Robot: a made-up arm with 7 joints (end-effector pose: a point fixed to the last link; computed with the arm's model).
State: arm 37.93 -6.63 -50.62 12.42 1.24 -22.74 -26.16
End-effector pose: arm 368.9 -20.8 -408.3 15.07 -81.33 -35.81
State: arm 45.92 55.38 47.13 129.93 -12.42 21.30 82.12
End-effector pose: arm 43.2 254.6 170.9 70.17 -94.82 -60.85
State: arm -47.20 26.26 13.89 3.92 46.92 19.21 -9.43
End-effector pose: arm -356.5 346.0 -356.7 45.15 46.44 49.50
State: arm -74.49 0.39 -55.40 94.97 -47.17 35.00 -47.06
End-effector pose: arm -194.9 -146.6 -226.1 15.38 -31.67 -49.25
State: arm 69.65 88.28 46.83 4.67 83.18 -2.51 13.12
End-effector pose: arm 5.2 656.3 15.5 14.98 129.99 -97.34
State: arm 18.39 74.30 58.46 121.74 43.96 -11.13 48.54
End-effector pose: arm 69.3 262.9 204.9 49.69 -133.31 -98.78
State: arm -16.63 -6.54 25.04 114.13 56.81 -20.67 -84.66
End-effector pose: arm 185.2 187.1 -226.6 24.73 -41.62 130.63
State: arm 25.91 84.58 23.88 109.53 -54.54 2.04 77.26
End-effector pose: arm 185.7 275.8 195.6 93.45 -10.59 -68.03
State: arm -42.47 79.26 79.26 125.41 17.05 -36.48 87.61
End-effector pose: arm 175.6 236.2 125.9 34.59 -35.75 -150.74
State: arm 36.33 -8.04 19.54 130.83 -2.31 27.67 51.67
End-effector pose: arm 221.6 154.2 51.3 -15.59 -134.52 -35.08
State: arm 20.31 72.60 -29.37 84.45 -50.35 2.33 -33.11
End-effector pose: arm 316.9 335.8 -124.0 106.56 -79.74 -91.10
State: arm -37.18 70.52 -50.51 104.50 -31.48 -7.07 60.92
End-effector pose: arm -21.0 206.3 -326.2 -58.11 23.30 -118.00
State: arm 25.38 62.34 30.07 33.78 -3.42 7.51 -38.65
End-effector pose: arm 199.0 586.5 -90.5 100.29 -52.12 47.85
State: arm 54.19 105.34 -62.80 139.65 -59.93 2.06 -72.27
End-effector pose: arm 172.2 183.6 -17.3 -61.65 108.56 61.28
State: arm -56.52 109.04 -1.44 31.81 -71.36 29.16 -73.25
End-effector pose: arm 223.9 585.8 -37.0 -70.12 4.12 121.53
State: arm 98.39 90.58 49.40 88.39 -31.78 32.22 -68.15
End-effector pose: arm -250.6 370.0 155.7 -65.09 6.23 -111.83
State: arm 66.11 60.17 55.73 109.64 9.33 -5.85 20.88
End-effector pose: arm -39.0 356.0 187.2 -88.91 133.83 -3.23
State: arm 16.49 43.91 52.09 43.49 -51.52 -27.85 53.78
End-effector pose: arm 186.6 542.7 -193.8 31.92 -44.59 -42.02
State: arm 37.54 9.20 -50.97 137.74 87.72 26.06 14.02
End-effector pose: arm 146.5 -50.3 13.0 -123.24 -50.48 -63.52
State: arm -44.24 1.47 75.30 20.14 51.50 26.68 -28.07
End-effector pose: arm -361.5 203.6 -407.9 40.82 45.15 116.94
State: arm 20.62 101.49 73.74 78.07 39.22 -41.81 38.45
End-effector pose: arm -43.2 363.1 342.7 -84.38 117.57 64.54
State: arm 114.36 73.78 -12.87 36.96 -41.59 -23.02 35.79
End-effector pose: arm 92.3 567.0 230.3 93.53 -78.93 -20.21
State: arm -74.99 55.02 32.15 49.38 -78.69 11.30 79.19
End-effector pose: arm -113.8 539.0 -225.5 -1.57 99.80 -43.93
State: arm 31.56 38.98 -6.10 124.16 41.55 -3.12 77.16
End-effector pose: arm 257.6 139.6 41.2 -48.01 -103.61 -120.58
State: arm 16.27 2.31 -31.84 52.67 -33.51 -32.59 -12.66
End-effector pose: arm 317.3 -12.7 -380.6 1.07 -104.40 -56.56
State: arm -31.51 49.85 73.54 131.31 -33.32 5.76 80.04
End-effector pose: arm 111.0 288.2 61.8 59.49 -26.97 -70.19
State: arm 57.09 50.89 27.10 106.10 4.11 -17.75 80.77
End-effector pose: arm 153.6 320.9 199.1 64.57 -104.23 -98.61
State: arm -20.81 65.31 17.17 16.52 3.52 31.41 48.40
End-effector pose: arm 0.3 604.6 -223.3 17.00 11.39 20.64
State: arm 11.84 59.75 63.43 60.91 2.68 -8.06 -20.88
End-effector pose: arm 114.3 565.4 12.8 97.95 -98.75 50.93
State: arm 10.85 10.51 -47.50 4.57 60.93 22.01 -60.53
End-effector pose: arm 120.5 178.0 -544.8 62.87 14.24 9.36
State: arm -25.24 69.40 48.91 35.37 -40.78 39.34 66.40
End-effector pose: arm 75.2 615.2 -101.9 27.23 15.18 12.91
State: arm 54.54 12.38 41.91 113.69 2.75 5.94 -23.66
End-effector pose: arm 207.3 300.1 97.5 42.28 -148.98 79.85
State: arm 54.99 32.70 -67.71 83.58 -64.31 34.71 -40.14
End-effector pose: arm 392.6 29.9 -140.2 -119.92 115.79 61.71
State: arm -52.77 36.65 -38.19 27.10 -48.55 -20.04 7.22
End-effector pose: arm -316.1 343.9 -372.0 -34.78 29.00 -92.08
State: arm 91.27 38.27 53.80 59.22 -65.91 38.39 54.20
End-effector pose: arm 202.1 512.8 153.2 20.85 -88.37 34.91
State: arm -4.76 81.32 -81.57 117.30 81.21 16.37 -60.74
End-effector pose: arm 15.2 189.2 -277.6 26.33 1.18 -16.10
